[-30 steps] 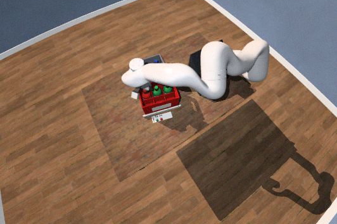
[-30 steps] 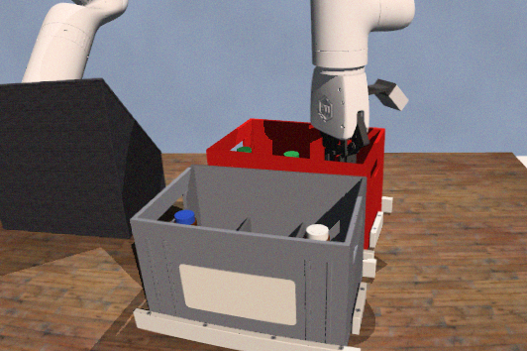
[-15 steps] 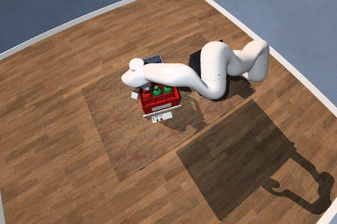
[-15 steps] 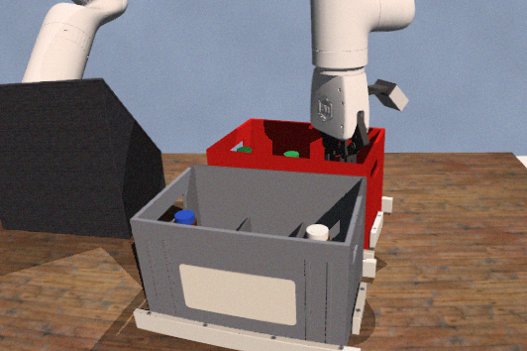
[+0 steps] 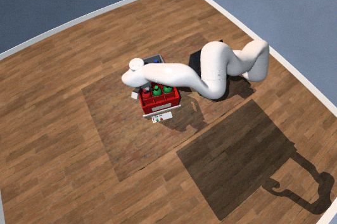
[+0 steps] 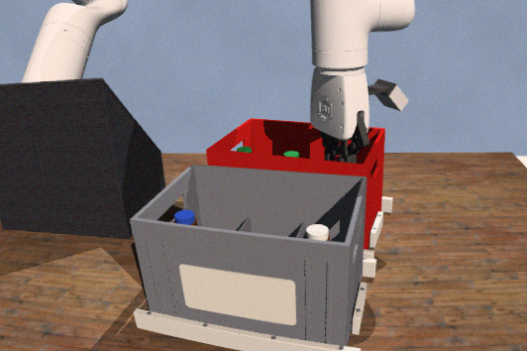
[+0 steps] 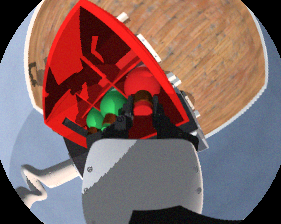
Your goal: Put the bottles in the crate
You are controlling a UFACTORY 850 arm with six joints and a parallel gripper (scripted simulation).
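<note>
Now: the red-capped bottle 70 mm below my hand. Also, from my hand: grey crate: 150 mm to the right, 130 mm behind, 80 mm below; red crate: 80 mm to the left, 80 mm below, 60 mm behind; green-capped bottle: 80 mm behind, 70 mm below, 40 mm to the left.
</note>
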